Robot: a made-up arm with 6 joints. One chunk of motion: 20 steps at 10 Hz.
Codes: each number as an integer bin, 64 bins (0 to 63) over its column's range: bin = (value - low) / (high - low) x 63, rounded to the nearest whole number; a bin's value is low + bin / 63 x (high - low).
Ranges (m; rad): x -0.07..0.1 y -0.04..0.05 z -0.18..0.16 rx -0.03..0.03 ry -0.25..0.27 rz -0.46..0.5
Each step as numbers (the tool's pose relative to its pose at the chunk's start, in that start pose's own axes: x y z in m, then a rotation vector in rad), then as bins.
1 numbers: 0.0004 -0.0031 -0.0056 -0.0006 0.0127 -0.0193
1 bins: 26 26 32 31 32 29
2 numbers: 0.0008 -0.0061 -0.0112 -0.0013 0.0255 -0.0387
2 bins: 26 24 31 30 33 28
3 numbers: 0.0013 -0.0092 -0.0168 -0.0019 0.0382 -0.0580
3 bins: 26 22 30 30 35 26
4 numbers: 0.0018 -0.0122 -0.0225 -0.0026 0.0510 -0.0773
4 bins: 27 19 29 29 36 25
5 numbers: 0.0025 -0.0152 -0.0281 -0.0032 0.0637 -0.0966
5 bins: 27 17 28 28 38 24
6 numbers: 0.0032 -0.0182 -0.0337 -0.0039 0.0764 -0.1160
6 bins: 27 15 27 27 40 23
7 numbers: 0.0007 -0.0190 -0.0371 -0.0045 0.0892 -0.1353
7 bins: 26 15 26 27 41 21
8 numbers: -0.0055 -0.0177 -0.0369 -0.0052 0.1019 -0.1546
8 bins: 24 16 27 26 43 20
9 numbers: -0.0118 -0.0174 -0.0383 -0.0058 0.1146 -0.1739
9 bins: 22 16 26 25 44 19
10 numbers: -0.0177 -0.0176 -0.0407 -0.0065 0.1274 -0.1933
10 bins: 19 16 26 25 46 18
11 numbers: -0.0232 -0.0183 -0.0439 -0.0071 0.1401 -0.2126
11 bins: 17 15 25 24 47 16
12 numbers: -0.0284 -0.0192 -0.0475 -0.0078 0.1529 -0.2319
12 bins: 15 15 25 23 49 15
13 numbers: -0.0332 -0.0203 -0.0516 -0.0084 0.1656 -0.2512
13 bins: 14 14 24 23 50 14
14 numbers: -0.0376 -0.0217 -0.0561 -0.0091 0.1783 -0.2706
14 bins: 12 13 23 22 52 12
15 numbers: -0.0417 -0.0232 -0.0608 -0.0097 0.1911 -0.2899
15 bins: 10 12 22 21 53 11
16 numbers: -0.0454 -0.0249 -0.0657 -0.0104 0.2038 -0.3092
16 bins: 9 11 21 21 55 10
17 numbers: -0.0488 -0.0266 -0.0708 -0.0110 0.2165 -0.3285
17 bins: 8 9 20 20 57 9
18 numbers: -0.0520 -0.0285 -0.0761 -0.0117 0.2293 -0.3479
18 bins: 7 8 19 19 58 7
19 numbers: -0.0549 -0.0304 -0.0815 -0.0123 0.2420 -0.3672
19 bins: 6 7 18 19 60 6
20 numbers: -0.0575 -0.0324 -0.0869 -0.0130 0.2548 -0.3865
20 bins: 5 5 17 18 61 5
